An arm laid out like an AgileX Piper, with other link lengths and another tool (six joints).
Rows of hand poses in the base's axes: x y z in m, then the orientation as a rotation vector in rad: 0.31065 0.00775 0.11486 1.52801 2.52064 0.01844; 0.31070 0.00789 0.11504 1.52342 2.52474 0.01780; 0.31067 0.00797 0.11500 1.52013 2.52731 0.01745; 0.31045 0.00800 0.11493 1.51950 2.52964 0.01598; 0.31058 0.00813 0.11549 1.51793 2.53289 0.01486; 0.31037 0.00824 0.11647 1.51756 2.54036 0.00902; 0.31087 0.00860 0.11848 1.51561 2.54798 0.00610; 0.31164 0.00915 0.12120 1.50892 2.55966 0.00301; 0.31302 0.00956 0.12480 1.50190 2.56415 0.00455; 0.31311 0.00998 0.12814 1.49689 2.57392 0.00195; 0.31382 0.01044 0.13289 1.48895 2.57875 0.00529; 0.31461 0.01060 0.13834 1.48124 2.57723 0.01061
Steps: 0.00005 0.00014 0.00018 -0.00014 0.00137 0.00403; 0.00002 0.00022 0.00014 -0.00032 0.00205 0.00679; -0.00020 0.00025 0.00007 -0.00041 0.00404 0.00788; -0.00007 0.00038 0.00063 -0.00021 0.00621 0.00984; -0.00028 0.00049 0.00161 -0.00060 0.01368 0.01229; 0.00022 0.00085 0.00362 0.00026 0.01960 0.01587; 0.00099 0.00140 0.00634 0.00125 0.02670 0.02354; 0.00237 0.00181 0.00994 0.00181 0.02668 0.02920; 0.00246 0.00223 0.01328 0.00284 0.03291 0.03524; 0.00317 0.00269 0.01803 0.00431 0.03219 0.04165; 0.00396 0.00285 0.02348 0.00434 0.02611 0.04590
